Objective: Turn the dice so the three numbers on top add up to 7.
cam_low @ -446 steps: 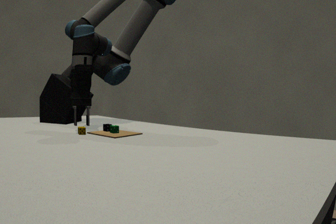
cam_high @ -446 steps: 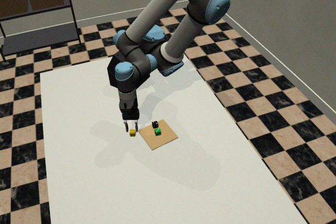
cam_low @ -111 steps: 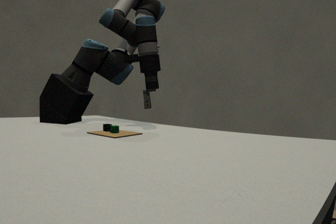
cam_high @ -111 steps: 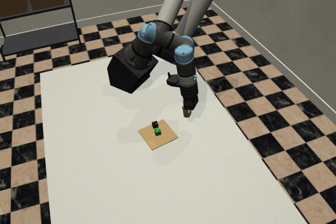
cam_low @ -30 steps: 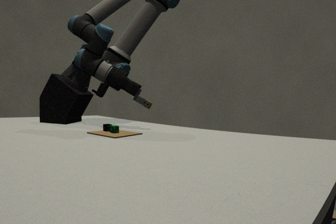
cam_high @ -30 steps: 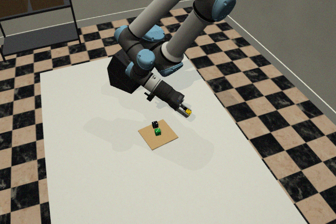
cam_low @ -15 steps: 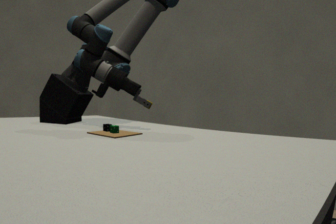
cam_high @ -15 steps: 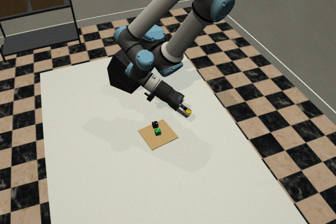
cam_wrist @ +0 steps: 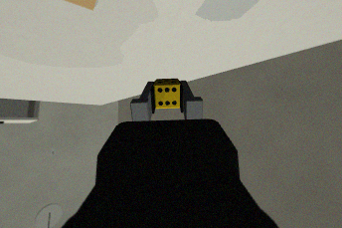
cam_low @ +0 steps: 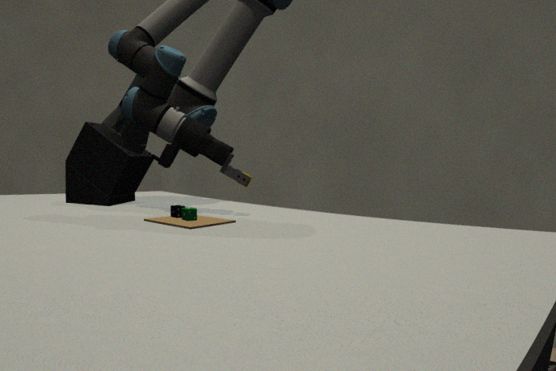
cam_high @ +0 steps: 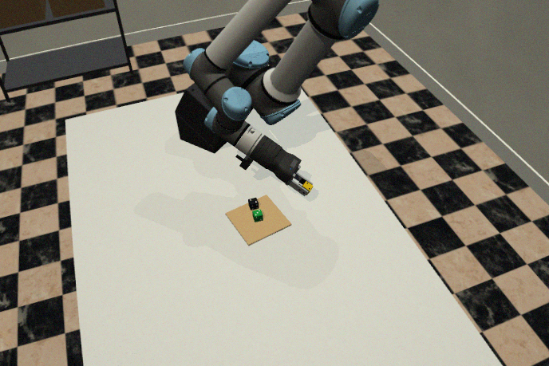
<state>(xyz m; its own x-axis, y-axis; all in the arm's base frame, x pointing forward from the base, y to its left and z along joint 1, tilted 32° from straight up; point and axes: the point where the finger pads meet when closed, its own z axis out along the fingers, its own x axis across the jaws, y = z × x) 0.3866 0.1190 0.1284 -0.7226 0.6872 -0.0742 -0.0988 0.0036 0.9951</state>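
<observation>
Right now the black die is 40 mm behind my hand, 140 mm to the right of it and 80 mm below it. Also, from my hand: yellow die: 10 mm to the left; then tan mat: 10 mm ahead, 140 mm to the right, 90 mm below; then green die: 10 mm ahead, 140 mm to the right, 80 mm below.
</observation>
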